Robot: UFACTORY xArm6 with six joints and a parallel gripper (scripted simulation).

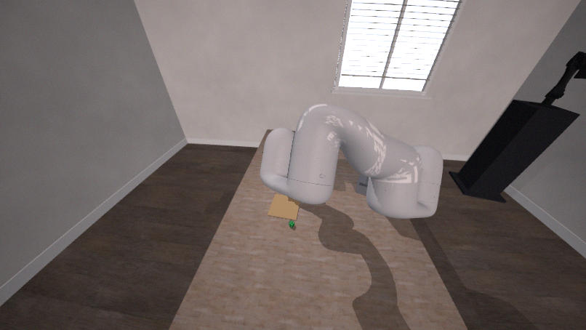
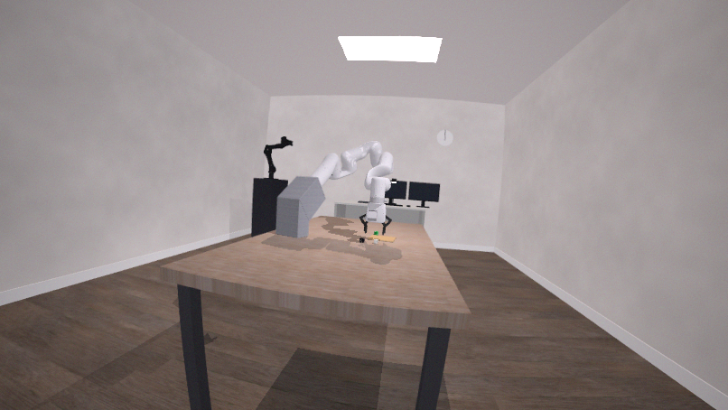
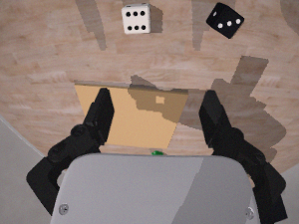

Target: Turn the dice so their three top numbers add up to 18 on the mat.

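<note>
The green die is 50 mm behind my hand, 180 mm to the left of it and 40 mm below it. Round my hand: black die (40 mm behind, 80 mm to the right, 40 mm below); mat (20 mm ahead, 90 mm to the left, 50 mm below); white die (30 mm ahead, 60 mm to the right, 40 mm below).
</note>
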